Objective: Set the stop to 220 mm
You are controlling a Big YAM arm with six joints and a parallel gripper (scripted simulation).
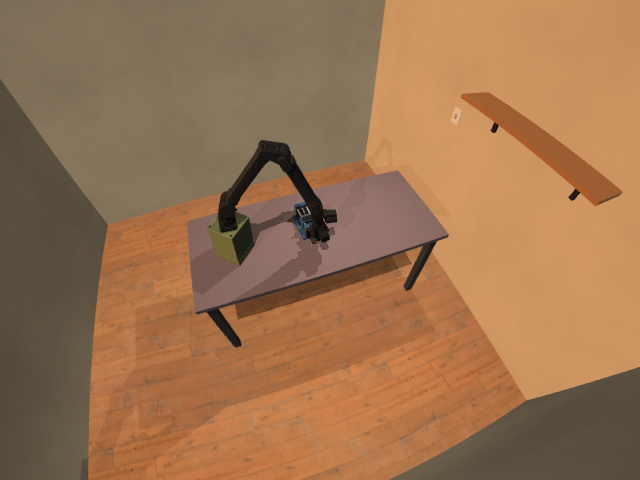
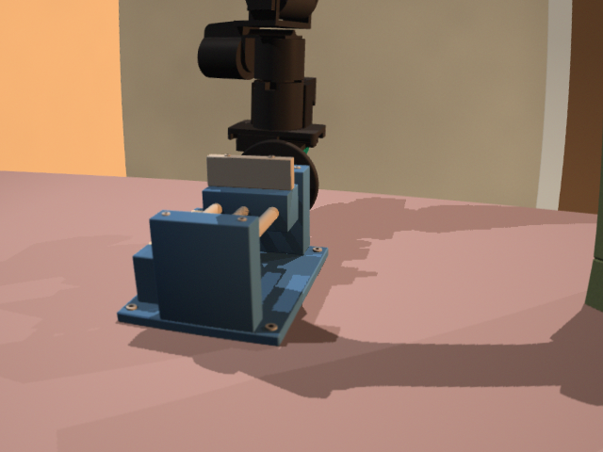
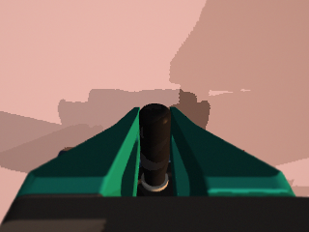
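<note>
My hand is 10 mm past the grey stop plate, 130 mm to the right of it and 50 mm below it. Round my hand: black crank handle 10 mm to the left.
</note>
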